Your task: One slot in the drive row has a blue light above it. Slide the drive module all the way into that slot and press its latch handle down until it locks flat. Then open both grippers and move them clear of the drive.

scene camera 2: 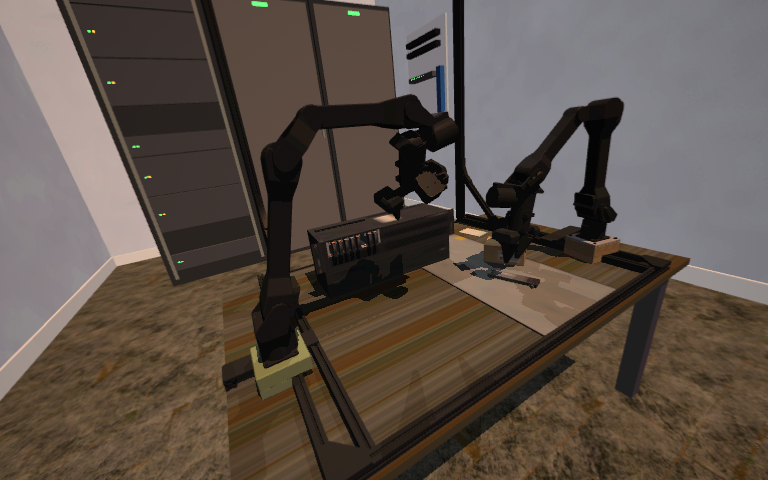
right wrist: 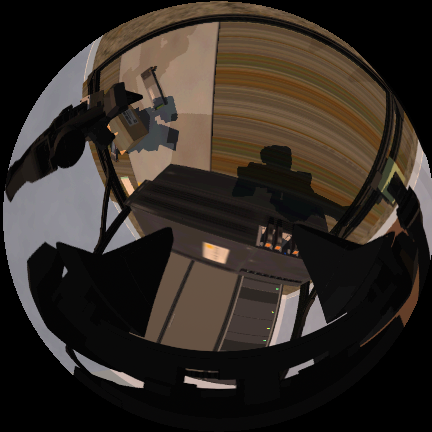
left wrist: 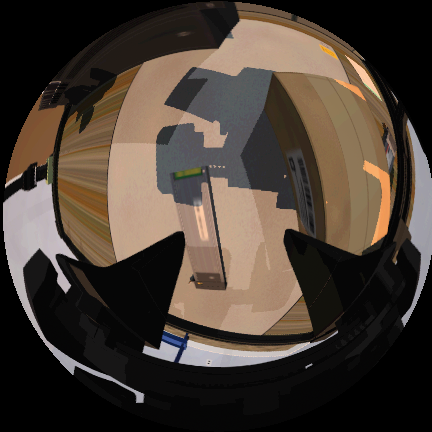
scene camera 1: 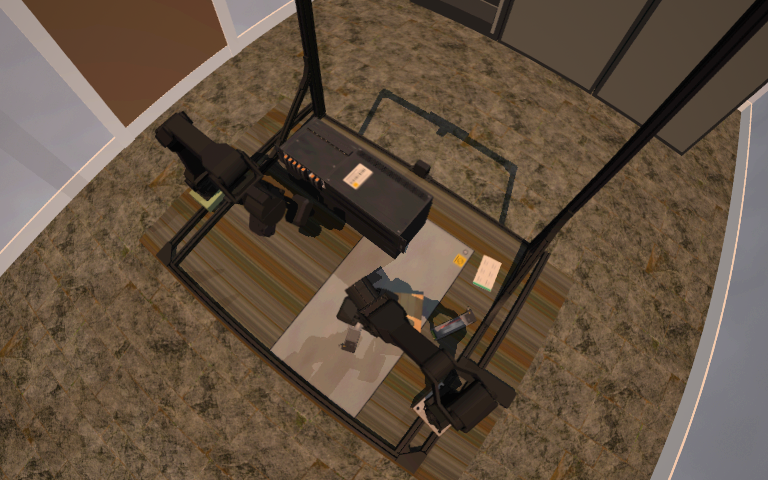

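Pixels of known places: left gripper, between the fingertips: [scene camera 2: 511,260] [right wrist: 134,101] [left wrist: 235,236]; right gripper, between the fingertips: [scene camera 2: 410,210] [right wrist: 235,232]; left arm's base, origin of its link: [scene camera 2: 592,237] [right wrist: 83,108]; right arm's base, origin of its link: [scene camera 2: 279,351] [right wrist: 394,184] [left wrist: 46,170] [scene camera 1: 208,189].
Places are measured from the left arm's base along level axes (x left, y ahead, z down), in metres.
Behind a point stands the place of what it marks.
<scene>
The drive module [scene camera 1: 350,342] {x 0.055, y 0.289, z 0.050 m} [scene camera 2: 523,280] {x 0.050, y 0.301, z 0.051 m} [left wrist: 197,225] {x 0.006, y 0.318, z 0.050 m} [right wrist: 151,85] {x 0.025, y 0.312, z 0.050 m} lies on the pale mat [scene camera 1: 311,322] {x 0.103, y 0.403, z 0.059 m} [scene camera 2: 572,297] {x 0.159, y 0.250, z 0.059 m}. Its green connector end is at the top in the left wrist view. My left gripper [left wrist: 235,236] {x -0.016, y 0.288, z 0.020 m} is open and empty above it, with the module between and beyond the fingertips, nearer the left one. My right gripper [right wrist: 235,232] {x -0.045, y 0.584, z -0.181 m} is open and empty above the dark server chassis [scene camera 1: 379,198] {x -0.232, y 0.504, z -0.114 m} [scene camera 2: 421,243] {x -0.181, y 0.502, z -0.025 m} [right wrist: 200,200] {x -0.175, y 0.527, z -0.049 m}. The drive row [scene camera 1: 303,169] {x -0.135, y 0.714, z -0.108 m} [scene camera 2: 352,247] {x -0.126, y 0.735, z -0.081 m} shows at the chassis's left in both scene views. A tiny blue spot shows among the bays in the right wrist view; which slot is unclear.
A cardboard box [scene camera 2: 493,253] {x -0.095, y 0.290, z 0.026 m} [left wrist: 340,150] {x -0.093, y 0.262, z -0.001 m} stands beside the module, close to the left gripper. A white card [scene camera 1: 487,271] {x -0.385, y 0.180, z 0.060 m} and another module-like part [scene camera 1: 453,324] {x -0.192, y 0.137, z 0.052 m} lie at the right in scene camera 1. Dark frame rails edge the table.
</scene>
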